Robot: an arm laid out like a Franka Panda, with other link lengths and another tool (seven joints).
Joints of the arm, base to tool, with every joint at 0 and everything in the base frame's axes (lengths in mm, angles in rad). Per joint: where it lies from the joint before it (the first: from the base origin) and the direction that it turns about. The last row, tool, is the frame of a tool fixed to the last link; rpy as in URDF.
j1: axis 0 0 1 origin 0 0 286.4
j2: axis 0 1 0 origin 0 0 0
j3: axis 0 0 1 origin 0 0 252.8
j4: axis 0 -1 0 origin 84.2 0 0
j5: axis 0 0 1 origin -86.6 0 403.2
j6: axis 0 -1 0 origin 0 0 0
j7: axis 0 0 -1 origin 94.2 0 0
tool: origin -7 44 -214.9 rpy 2.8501 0 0.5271
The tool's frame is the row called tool.
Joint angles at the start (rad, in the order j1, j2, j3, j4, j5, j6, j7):
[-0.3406, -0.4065, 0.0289, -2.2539, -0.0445, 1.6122, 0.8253]
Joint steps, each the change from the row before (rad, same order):
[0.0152, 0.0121, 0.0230, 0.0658, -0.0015, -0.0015, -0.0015]
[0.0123, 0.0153, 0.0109, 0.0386, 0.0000, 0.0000, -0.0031]
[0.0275, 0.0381, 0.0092, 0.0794, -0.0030, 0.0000, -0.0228]
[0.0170, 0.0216, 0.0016, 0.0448, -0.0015, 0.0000, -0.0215]
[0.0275, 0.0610, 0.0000, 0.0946, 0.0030, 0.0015, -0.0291]
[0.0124, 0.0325, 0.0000, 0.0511, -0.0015, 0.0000, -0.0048]
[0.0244, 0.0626, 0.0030, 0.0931, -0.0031, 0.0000, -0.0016]
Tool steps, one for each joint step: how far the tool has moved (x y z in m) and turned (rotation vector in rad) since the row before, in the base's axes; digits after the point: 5 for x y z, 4 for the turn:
[0.01978, 0.01200, 0.02585, -0.0243, -0.0467, 0.0392]
[0.01149, 0.00859, 0.01163, -0.0087, -0.0214, 0.0263]
[0.02125, 0.01414, 0.02103, -0.0098, -0.0383, 0.0610]
[0.01103, 0.00798, 0.01187, -0.0027, -0.0215, 0.0411]
[0.02364, 0.01228, 0.01713, 0.0033, -0.0344, 0.0582]
[0.01224, 0.00480, 0.00900, -0.0019, -0.0183, 0.0182]
[0.02247, 0.01176, 0.01388, -0.0034, -0.0303, 0.0305]

